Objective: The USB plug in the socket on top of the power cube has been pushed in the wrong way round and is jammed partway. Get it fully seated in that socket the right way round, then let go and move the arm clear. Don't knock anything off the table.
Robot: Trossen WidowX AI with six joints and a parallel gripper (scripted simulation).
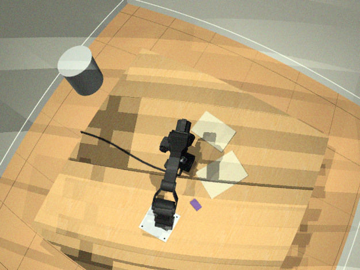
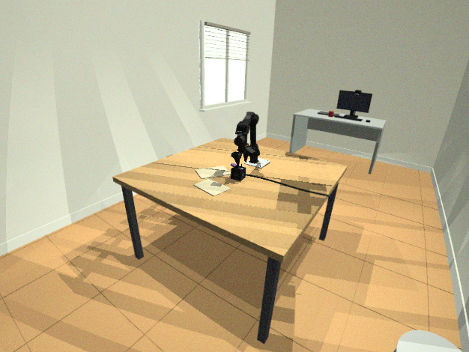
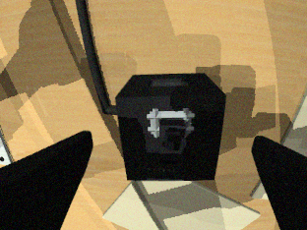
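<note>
The USB plug is 20 mm below my gripper tip. Round my gripper tip: small purple block 150 mm behind, 190 mm to the right, 100 mm below.
</note>
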